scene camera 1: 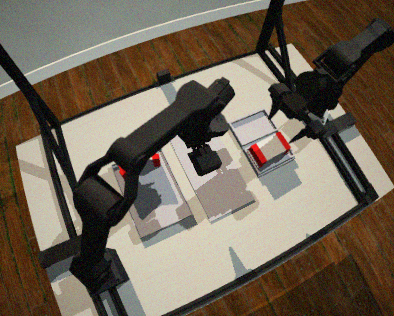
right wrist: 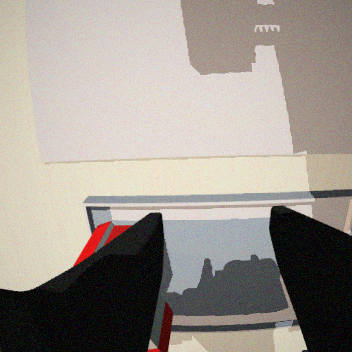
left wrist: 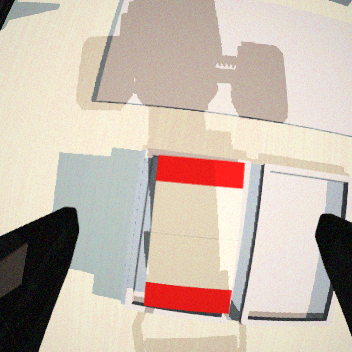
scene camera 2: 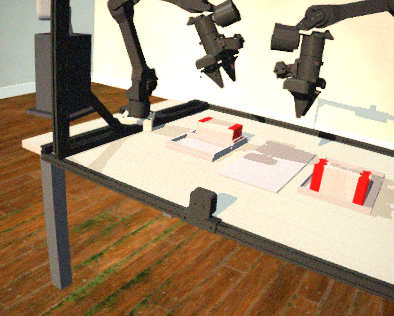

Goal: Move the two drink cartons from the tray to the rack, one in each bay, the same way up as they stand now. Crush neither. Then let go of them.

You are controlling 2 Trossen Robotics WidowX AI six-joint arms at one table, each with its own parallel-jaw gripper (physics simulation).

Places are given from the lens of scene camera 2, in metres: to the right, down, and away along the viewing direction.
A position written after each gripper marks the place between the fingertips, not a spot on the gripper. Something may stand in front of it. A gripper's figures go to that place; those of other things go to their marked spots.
left gripper (scene camera 2: pixel 229 84): 0.09, -0.21, 1.14
right gripper (scene camera 2: pixel 300 117): 0.26, -0.10, 0.98
tray (scene camera 2: pixel 304 188): 0.25, 0.07, 0.91
